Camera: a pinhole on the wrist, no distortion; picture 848 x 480 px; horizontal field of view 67.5 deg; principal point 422.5 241.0 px. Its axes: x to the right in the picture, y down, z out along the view. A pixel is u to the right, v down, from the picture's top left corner.
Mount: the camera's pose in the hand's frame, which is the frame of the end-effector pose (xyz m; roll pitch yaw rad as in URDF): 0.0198 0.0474 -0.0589 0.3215 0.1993 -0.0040
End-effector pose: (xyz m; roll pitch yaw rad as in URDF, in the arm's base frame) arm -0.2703 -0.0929 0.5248 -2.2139 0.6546 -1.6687
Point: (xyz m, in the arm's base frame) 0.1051 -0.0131 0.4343
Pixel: 220 222
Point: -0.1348 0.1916 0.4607
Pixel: outside the picture
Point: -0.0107 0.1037 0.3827
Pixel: 85 465
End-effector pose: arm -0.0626 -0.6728 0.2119 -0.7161 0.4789 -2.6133
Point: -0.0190 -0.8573 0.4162
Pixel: 160 353
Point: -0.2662 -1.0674 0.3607
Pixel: 622 359
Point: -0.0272 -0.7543 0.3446
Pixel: 70 247
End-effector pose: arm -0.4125 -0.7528 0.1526 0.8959 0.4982 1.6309
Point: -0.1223 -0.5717 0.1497
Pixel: 512 156
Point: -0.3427 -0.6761 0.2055
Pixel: 366 332
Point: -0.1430 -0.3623 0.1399
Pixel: 745 308
